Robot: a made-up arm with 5 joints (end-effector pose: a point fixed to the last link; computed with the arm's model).
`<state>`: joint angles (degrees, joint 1 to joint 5).
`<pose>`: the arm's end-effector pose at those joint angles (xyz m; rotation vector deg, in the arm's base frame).
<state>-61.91 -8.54 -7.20 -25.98 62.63</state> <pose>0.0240 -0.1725 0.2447 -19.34 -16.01 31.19</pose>
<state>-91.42 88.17 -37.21 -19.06 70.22</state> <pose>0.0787 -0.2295 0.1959 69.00 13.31 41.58</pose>
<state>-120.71 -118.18 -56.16 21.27 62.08</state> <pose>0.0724 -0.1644 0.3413 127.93 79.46 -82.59</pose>
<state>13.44 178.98 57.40 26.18 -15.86</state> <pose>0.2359 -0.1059 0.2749 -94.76 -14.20 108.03</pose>
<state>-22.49 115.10 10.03 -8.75 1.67</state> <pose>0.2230 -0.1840 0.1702 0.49 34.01 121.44</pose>
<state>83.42 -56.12 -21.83 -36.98 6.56</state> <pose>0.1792 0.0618 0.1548 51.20 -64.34 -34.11</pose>
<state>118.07 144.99 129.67 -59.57 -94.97</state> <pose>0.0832 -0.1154 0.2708 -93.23 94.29 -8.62</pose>
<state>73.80 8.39 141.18 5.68 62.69</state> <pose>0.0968 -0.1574 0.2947 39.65 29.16 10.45</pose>
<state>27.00 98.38 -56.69 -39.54 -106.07</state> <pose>0.2482 -0.0397 0.1744 -85.68 -41.27 68.05</pose>
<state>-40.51 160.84 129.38 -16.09 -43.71</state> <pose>0.1687 0.0156 0.2777 118.72 -57.63 -31.99</pose>
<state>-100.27 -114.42 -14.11 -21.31 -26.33</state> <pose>0.0153 -0.0965 0.1866 -107.39 11.45 -76.96</pose>
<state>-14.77 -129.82 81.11 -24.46 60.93</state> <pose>0.2148 0.0331 0.2618 18.44 -28.97 -135.25</pose>
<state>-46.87 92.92 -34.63 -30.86 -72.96</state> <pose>0.1747 -0.1687 0.1469 -49.77 49.01 129.23</pose>
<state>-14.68 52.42 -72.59 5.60 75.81</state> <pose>0.2064 -0.0622 0.0724 69.74 -116.25 29.53</pose>
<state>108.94 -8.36 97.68 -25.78 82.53</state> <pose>0.0725 -0.0747 0.1568 117.78 -44.66 0.02</pose>
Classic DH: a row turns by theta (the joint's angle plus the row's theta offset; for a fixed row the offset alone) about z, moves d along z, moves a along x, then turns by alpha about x. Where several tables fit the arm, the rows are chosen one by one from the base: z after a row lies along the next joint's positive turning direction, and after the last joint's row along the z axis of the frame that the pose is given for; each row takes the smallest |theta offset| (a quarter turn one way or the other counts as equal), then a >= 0, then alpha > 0; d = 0 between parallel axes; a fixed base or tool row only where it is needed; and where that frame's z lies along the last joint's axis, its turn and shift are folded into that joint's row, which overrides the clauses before.
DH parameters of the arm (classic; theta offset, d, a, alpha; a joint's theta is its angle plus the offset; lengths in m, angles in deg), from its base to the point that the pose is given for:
base (fixed): 45.67 0.2374 0.0513 91.58
joint 1: 0 0.1647 0.0073 -91.58
joint 2: -52.95 -0.0282 0.0126 -97.75
joint 3: 0 -0.041 -0.029 -82.25
joint 4: -12.12 0.0702 -0.049 -84.78
joint 5: 0 -0.0205 -0.0364 -95.22
tool (fixed): -4.84 0.0025 0 0

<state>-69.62 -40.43 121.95 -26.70 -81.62</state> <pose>0.2039 -0.0600 0.2902 -96.80 -127.11 49.34</pose>
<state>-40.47 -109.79 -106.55 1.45 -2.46</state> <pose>0.0406 -0.1875 0.2126 -128.73 -53.60 -23.62</pose>
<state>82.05 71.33 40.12 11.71 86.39</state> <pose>0.2076 -0.0820 0.1257 51.38 -120.43 26.75</pose>
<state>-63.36 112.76 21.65 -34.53 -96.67</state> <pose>0.2058 -0.1462 0.1996 65.47 -65.09 -97.85</pose>
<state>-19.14 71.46 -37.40 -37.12 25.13</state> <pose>0.2044 -0.1614 0.0864 37.57 -34.67 105.92</pose>
